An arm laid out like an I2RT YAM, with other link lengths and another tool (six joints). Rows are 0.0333 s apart.
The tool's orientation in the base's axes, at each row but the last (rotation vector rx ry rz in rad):
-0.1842, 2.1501, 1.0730
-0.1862, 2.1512, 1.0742
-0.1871, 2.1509, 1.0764
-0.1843, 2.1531, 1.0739
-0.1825, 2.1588, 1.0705
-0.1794, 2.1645, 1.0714
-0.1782, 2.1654, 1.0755
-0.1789, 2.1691, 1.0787
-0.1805, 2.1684, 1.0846
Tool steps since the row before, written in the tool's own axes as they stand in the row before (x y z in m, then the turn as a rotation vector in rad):
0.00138, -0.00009, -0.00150, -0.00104, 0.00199, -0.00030
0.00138, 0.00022, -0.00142, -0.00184, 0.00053, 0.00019
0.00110, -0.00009, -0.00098, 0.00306, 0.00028, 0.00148
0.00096, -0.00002, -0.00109, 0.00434, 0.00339, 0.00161
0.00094, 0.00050, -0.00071, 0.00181, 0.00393, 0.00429
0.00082, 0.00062, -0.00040, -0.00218, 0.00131, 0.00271
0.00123, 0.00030, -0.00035, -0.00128, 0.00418, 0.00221
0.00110, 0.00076, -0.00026, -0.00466, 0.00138, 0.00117
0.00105, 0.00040, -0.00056, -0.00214, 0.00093, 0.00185
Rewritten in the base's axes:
-0.00178, -0.00093, -0.00036, -0.00023, 0.00087, 0.00208
-0.00187, -0.00067, -0.00020, 0.00123, 0.00016, 0.00147
-0.00129, -0.00059, -0.00039, -0.00158, 0.00182, -0.00241
-0.00128, -0.00065, -0.00020, -0.00374, 0.00415, -0.00130
-0.00128, -0.00004, 0.00000, -0.00066, 0.00604, -0.00039
-0.00107, 0.00025, 0.00003, 0.00253, 0.00247, 0.00114
-0.00122, 0.00015, -0.00046, 0.00042, 0.00411, 0.00262
-0.00127, 0.00049, -0.00011, 0.00354, 0.00095, 0.00340
-0.00124, 0.00002, -0.00018, 0.00219, 0.00161, 0.00122

